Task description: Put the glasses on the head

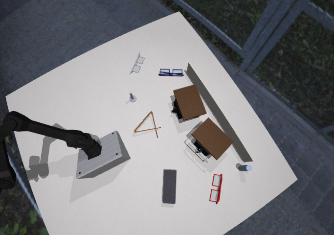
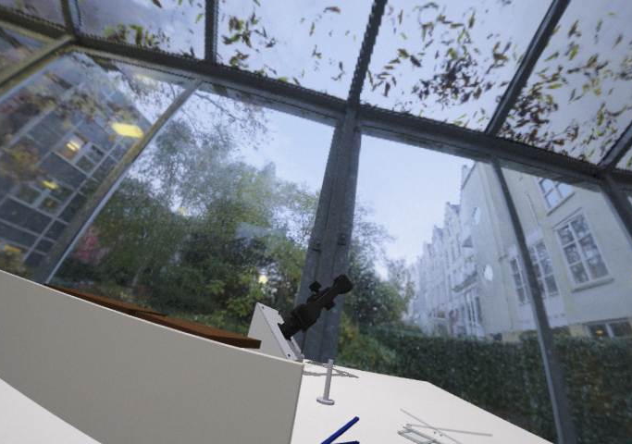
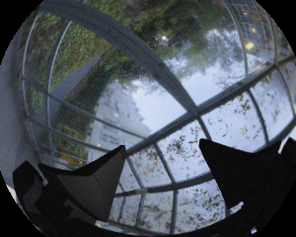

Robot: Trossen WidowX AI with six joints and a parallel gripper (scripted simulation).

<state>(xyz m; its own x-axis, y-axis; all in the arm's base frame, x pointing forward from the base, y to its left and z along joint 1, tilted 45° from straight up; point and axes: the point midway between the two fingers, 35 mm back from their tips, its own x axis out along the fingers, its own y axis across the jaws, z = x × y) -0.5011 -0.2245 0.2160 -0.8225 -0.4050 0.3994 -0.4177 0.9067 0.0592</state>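
The peg lies 810 mm ahead of my gripper tip, 240 mm to the left of it and 370 mm below it. Also, from my gripper tip: dark box: 820 mm ahead, 260 mm to the right, 380 mm below; long panel: 1200 mm ahead, 10 mm to the right, 340 mm below; brown-topped display head: 1040 mm ahead, 80 mm to the left, 340 mm below.
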